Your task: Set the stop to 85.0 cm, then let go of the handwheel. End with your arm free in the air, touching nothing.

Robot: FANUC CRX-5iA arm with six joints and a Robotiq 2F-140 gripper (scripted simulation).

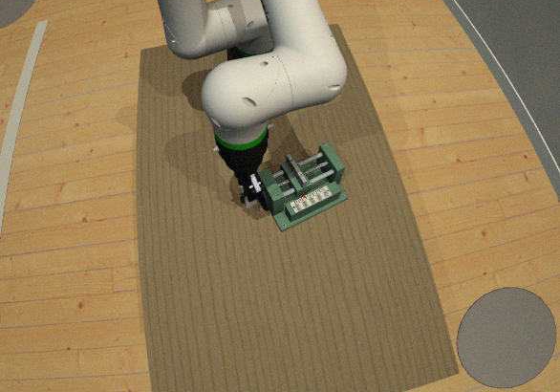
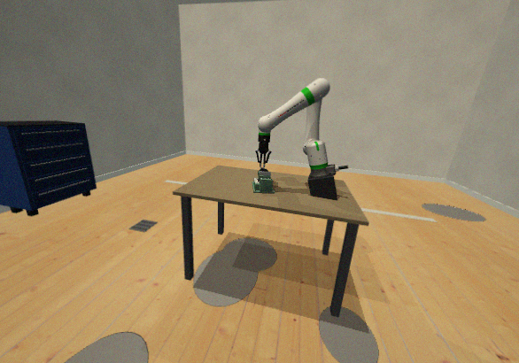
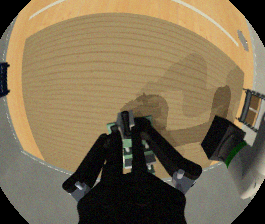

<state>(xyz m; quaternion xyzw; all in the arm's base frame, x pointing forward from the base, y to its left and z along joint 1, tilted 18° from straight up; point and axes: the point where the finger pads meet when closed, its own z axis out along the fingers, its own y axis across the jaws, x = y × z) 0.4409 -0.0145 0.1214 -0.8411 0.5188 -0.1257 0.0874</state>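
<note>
The stop block lies 120 mm to the left of my hand, 60 mm behind it and 30 mm below it.
</note>
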